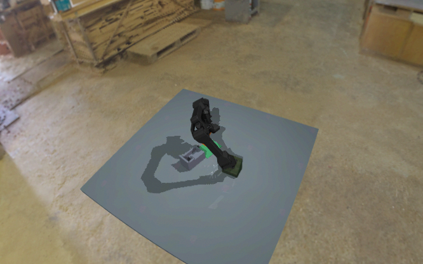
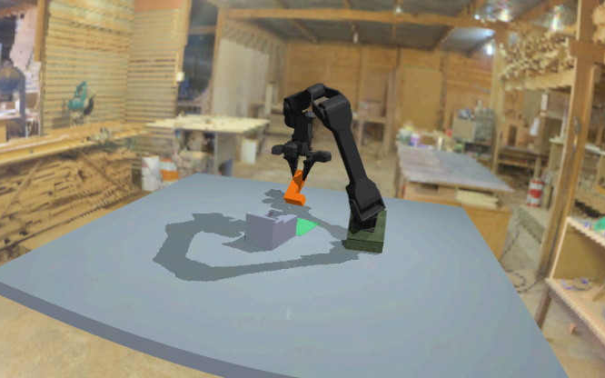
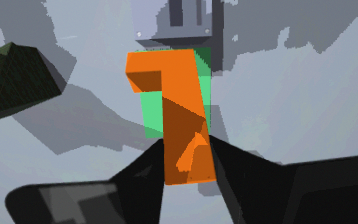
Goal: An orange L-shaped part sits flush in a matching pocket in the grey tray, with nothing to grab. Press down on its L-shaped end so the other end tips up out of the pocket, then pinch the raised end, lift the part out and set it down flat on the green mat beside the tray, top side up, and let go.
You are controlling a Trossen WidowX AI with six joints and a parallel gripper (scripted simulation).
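Now: gripper tip 17 cm above the green mat and 1 cm to the right of it. Also, from my gripper tip: orange l-shaped part 3 cm to the left, 3 cm below, 1 cm behind.
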